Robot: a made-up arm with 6 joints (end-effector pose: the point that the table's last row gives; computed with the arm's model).
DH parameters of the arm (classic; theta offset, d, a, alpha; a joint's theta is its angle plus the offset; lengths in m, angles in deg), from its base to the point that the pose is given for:
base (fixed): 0 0.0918 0 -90
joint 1: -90 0.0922 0.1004 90
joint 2: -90 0.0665 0.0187 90
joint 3: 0 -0.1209 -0.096 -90
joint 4: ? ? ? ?
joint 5: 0 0.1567 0.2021 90
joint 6: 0 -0.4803 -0.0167 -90
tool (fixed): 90 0.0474 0 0
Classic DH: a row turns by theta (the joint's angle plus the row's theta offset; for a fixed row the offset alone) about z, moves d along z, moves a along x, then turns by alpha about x.
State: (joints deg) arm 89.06 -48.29 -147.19 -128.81 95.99 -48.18
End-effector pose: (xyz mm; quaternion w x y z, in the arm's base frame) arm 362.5 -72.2 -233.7 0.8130 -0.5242 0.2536 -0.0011
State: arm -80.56 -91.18 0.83 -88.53 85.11 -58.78
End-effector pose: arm -24.9 -371.6 -155.8 0.6534 -0.2797 0.2209 -0.6679
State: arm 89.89 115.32 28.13 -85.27 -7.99 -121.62
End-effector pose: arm 307.2 -141.1 211.4 0.5701 0.6489 0.3655 -0.3469
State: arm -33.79 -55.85 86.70 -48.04 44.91 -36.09
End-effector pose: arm -188.2 -195.1 237.3 0.3627 0.8098 -0.4340 -0.1560
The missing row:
joint 4: 0 0.4546 0.1183 -90
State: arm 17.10 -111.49 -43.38 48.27 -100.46 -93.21
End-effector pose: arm -739.9 -262.3 -465.1 0.0002 -0.7281 0.3181 0.6072
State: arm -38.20 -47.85 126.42 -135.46 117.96 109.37
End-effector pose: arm -417.0 252.1 684.7 0.0270 -0.3299 -0.1440 -0.9326
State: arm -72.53 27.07 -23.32 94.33 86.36 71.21
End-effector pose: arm 22.1 53.8 -340.7 0.0881 0.9584 -0.2462 -0.1144
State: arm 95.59 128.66 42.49 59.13 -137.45 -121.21
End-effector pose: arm -639.0 -24.1 885.4 0.3597 0.3662 -0.3548 0.7814
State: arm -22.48 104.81 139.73 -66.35 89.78 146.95
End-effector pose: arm 234.2 560.0 115.9 0.6839 0.3722 0.2073 0.5923
